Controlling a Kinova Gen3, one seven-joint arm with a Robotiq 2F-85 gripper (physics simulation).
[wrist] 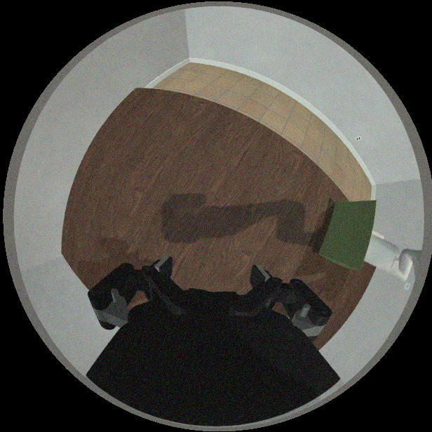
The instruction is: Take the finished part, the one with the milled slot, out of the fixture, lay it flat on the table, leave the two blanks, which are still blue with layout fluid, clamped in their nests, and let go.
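My gripper (211,270) is open, with nothing between its fingers, and stands high over the dark brown wooden table (150,140). The finished part with the milled slot, the two blue blanks and the fixture with its nests do not show as such in the wrist view. The gripper's black body hides the bottom of the view. Whether anything stands behind the green box at the right cannot be told.
A plain green box (350,232) stands near the table's right edge. A white arm-like structure (385,251) is beyond it. A shadow lies across the table's middle. Tan tiled floor (280,112) and pale walls (280,50) lie past the far edge.
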